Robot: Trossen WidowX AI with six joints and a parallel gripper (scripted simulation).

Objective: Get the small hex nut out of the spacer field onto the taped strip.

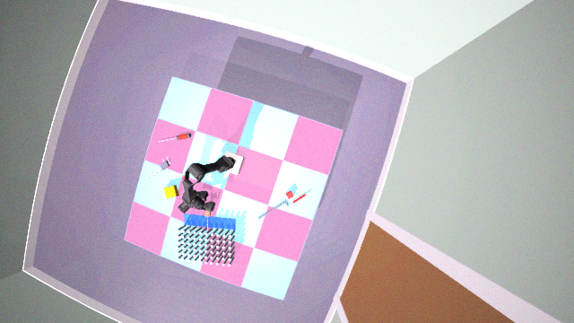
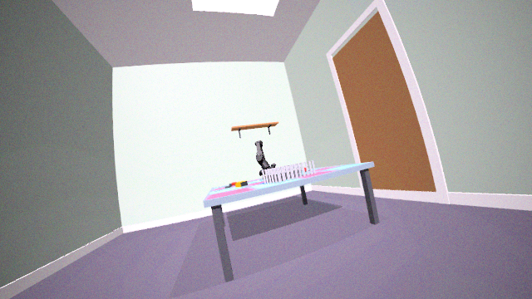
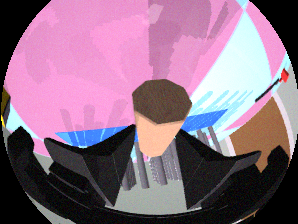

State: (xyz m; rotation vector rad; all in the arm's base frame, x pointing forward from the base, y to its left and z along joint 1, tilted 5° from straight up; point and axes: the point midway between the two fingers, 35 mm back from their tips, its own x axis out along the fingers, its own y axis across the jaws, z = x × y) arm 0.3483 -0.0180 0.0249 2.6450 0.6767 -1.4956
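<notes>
The blue taped strip is 90 mm ahead of my gripper tip, 40 mm to the left of it and 40 mm below it. From my gripper tip the other things lie so: yellow block 20 mm ahead, 300 mm to the right, 20 mm below; then small red cube 110 mm behind, 260 mm to the right, 30 mm below.
</notes>
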